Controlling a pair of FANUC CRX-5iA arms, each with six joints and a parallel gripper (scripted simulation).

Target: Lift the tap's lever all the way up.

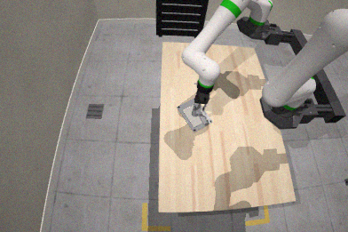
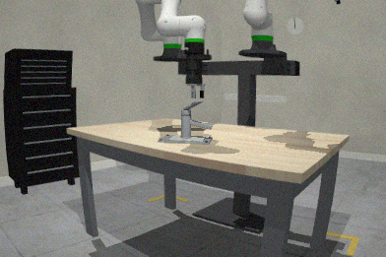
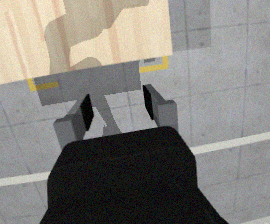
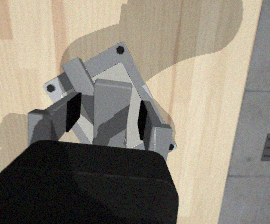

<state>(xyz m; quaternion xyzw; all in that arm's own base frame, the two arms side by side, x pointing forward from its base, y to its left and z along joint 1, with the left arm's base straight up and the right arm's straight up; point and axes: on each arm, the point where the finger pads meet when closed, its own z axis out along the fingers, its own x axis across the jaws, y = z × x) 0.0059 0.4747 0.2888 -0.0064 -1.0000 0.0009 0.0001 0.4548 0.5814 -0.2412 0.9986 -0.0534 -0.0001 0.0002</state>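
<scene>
The lever lies 30 mm to the right of my right hand and 50 mm below it. From my right hand the other things lie so: grey tap 20 mm behind, 50 mm to the right, 100 mm below; then base plate 10 mm behind, 80 mm to the right, 220 mm below.
</scene>
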